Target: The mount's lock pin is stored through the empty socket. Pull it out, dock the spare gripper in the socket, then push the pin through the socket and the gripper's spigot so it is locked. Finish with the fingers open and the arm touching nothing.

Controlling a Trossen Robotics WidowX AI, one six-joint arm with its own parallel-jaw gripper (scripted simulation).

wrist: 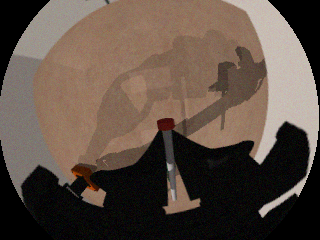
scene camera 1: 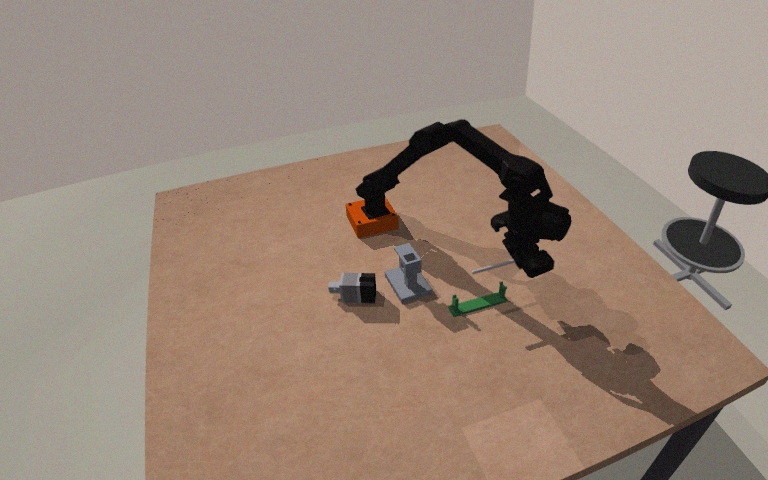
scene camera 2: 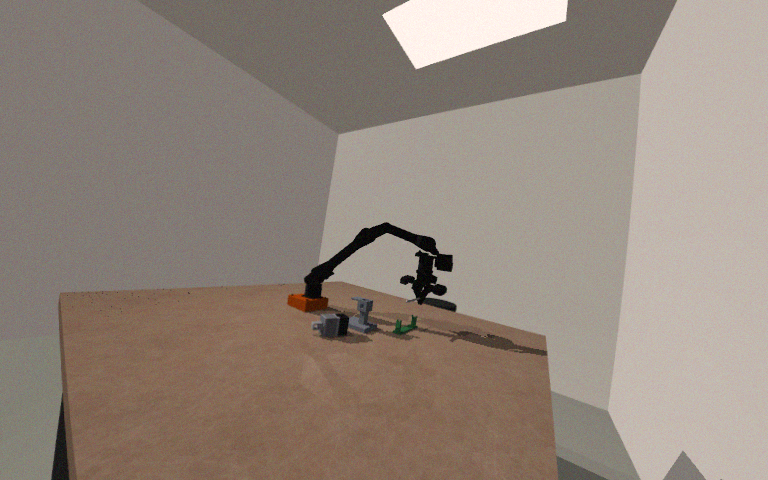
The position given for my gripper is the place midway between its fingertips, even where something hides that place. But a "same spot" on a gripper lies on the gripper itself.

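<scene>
I find my gripper in the wrist view [164, 131], and scene camera 1 and scene camera 2 show the gripper too. On my gripper, [scene camera 2: 419, 293] and [scene camera 1: 517, 251] are the same spot.
</scene>
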